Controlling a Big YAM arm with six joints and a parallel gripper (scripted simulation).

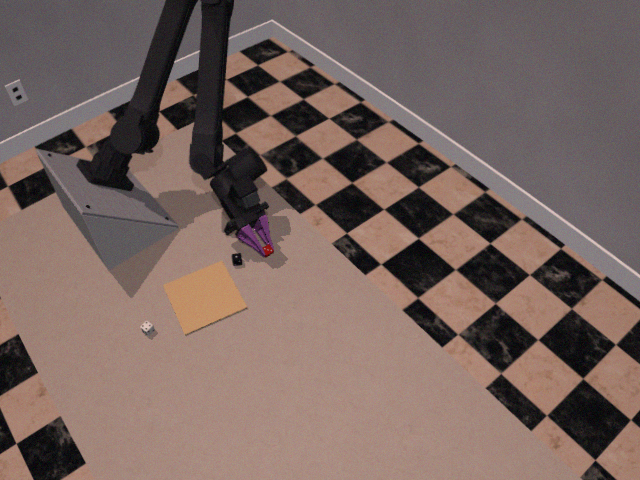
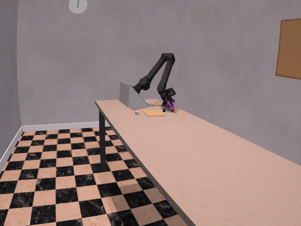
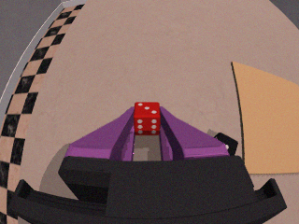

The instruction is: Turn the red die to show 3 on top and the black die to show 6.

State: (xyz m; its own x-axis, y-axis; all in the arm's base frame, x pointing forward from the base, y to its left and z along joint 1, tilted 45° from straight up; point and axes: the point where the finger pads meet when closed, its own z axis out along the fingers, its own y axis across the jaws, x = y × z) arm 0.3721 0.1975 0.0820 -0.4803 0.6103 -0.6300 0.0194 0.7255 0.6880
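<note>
My hand is right at the red die. Round my hand: orange mat 17 cm to the right, 2 cm below; then white die 31 cm to the right, 1 cm below; then black die 6 cm to the right, 3 cm behind, 1 cm below.
</note>
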